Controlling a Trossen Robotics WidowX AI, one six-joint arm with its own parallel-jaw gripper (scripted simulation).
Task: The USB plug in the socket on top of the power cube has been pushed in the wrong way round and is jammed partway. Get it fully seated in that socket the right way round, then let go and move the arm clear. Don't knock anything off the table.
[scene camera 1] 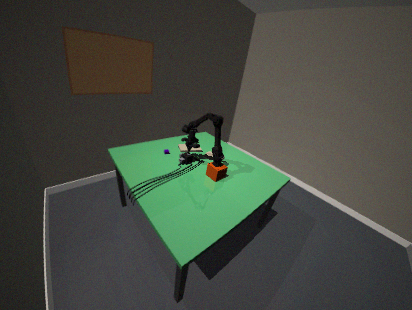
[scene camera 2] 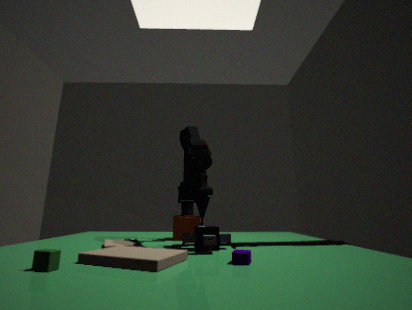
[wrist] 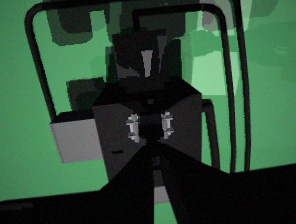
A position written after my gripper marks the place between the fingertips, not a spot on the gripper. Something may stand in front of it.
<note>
In view: my gripper [scene camera 2: 202, 217] and a flat beige slab [scene camera 2: 150, 259].
My gripper also shows in the wrist view [wrist: 154, 152]. The wrist view does not show the flat beige slab: it is out of frame.
</note>
